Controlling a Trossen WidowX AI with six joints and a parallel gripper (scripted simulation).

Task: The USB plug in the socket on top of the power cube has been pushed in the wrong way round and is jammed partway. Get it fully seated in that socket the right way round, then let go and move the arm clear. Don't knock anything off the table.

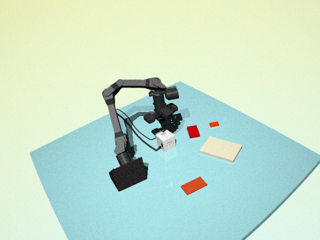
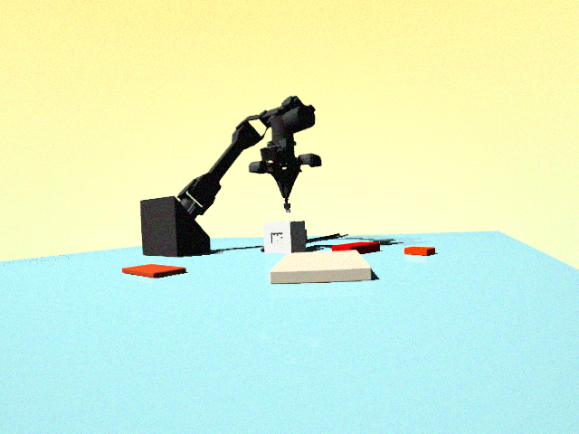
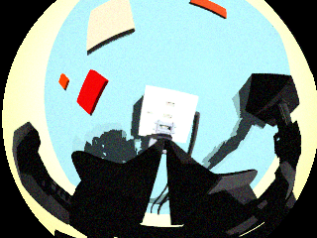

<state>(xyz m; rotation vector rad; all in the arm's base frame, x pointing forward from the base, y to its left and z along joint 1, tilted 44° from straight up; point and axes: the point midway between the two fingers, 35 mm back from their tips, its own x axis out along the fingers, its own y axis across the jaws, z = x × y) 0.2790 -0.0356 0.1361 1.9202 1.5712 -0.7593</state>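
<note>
Right now the USB plug is 20 mm below my gripper tip. Round my gripper tip: cream slab: 180 mm ahead, 270 mm to the right, 130 mm below; then USB socket: 10 mm to the left, 70 mm below; then red block: 180 mm ahead, 40 mm to the right, 130 mm below.
</note>
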